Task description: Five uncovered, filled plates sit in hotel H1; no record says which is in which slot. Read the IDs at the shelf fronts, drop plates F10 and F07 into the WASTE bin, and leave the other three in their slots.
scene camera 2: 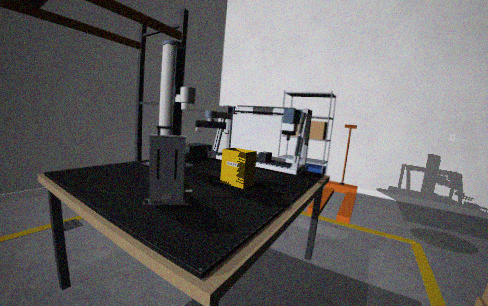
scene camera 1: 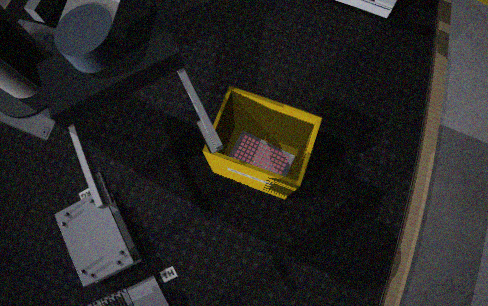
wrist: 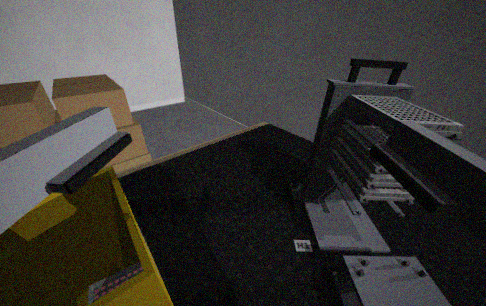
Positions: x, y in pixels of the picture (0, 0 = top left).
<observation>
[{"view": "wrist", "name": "gripper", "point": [250, 129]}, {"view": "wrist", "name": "plate F07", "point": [380, 193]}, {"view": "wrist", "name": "hotel H1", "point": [317, 184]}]
</observation>
